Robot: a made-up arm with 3 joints. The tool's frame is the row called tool.
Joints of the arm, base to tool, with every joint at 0 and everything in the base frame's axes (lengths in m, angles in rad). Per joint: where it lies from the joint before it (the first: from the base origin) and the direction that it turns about. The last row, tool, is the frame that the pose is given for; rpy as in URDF.
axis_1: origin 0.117 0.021 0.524 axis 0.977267 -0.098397 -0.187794
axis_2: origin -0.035 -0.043 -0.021 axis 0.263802 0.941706 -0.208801
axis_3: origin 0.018 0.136 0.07 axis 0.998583 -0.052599 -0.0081
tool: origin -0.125 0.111 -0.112 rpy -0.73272 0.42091 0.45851
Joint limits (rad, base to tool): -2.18..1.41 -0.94..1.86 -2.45..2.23
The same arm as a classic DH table. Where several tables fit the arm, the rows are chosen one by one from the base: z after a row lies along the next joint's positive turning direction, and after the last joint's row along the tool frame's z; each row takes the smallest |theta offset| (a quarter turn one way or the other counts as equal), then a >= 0, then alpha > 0; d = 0 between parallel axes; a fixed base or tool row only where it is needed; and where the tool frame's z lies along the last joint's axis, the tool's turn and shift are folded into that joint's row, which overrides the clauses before.
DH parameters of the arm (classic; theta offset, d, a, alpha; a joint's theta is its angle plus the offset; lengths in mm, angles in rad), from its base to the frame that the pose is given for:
base (fixed): 1.4704 545.9 32.6 1.7597
axis_1: 1.3926 98.9 -34.1 1.365
axis_2: -0.1908 79.9 97.5 -1.3535
axis_3: 0.9608 -145.7 -153.8 1.6386
tool (fixed): 2.2123 -0.3 0 0
Joint limits (rad, base to tool): -2.18..1.41 -0.94..1.86 -2.45..2.23

